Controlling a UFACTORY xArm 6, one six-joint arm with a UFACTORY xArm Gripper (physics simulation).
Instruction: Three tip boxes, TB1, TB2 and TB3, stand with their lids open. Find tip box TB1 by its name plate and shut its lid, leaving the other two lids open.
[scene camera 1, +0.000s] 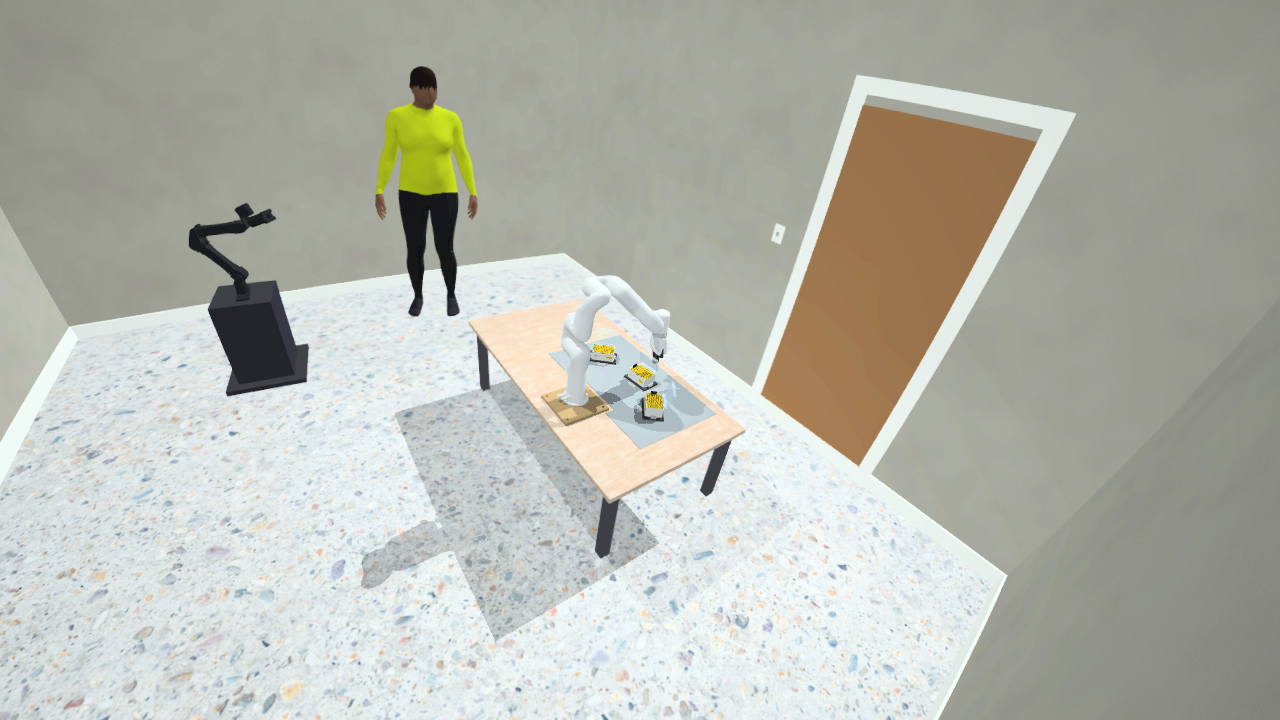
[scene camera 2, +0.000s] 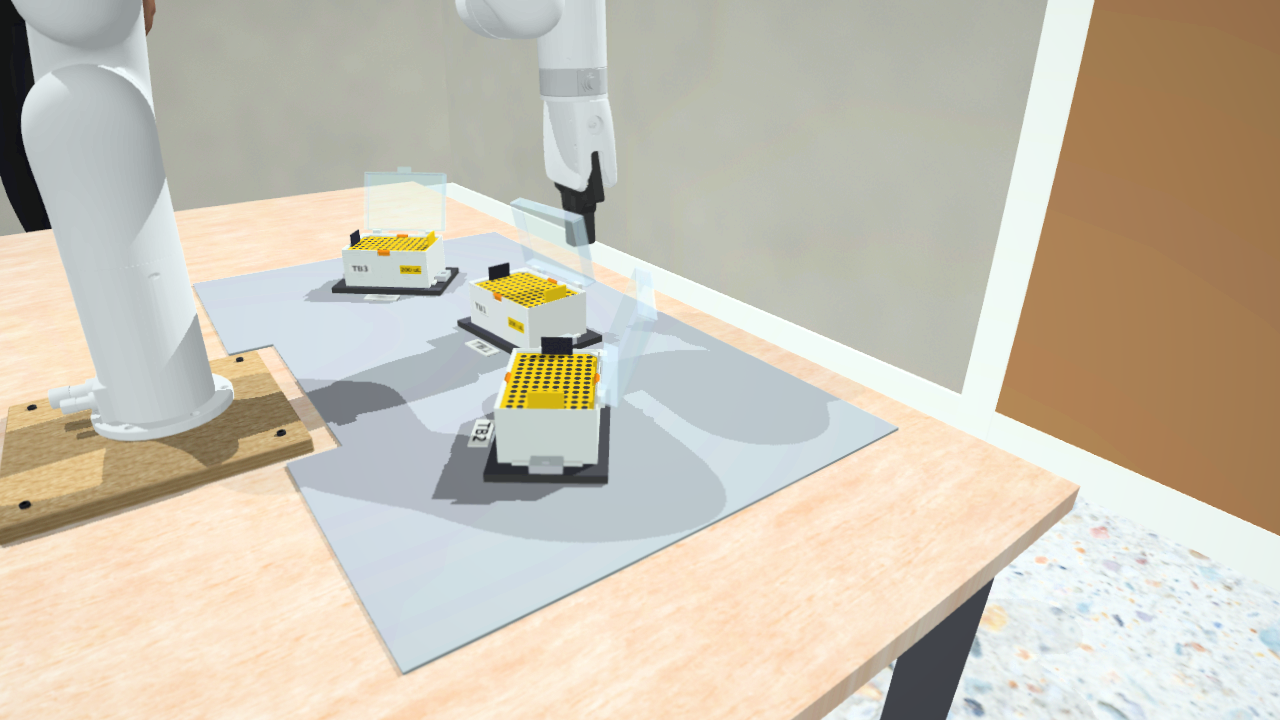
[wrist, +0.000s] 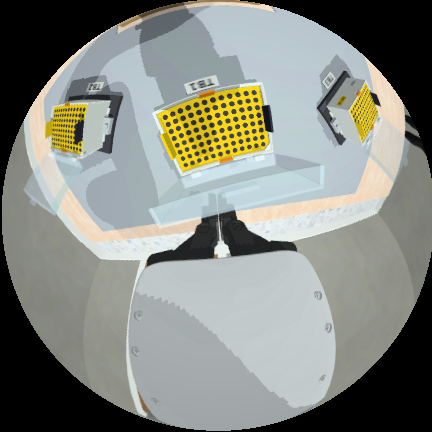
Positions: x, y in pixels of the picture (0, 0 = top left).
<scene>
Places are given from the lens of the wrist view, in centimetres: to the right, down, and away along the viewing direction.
my gripper (wrist: 216, 203): 0, -1, 13
grey mat (wrist: 148, 68): -10, -21, 8
</scene>
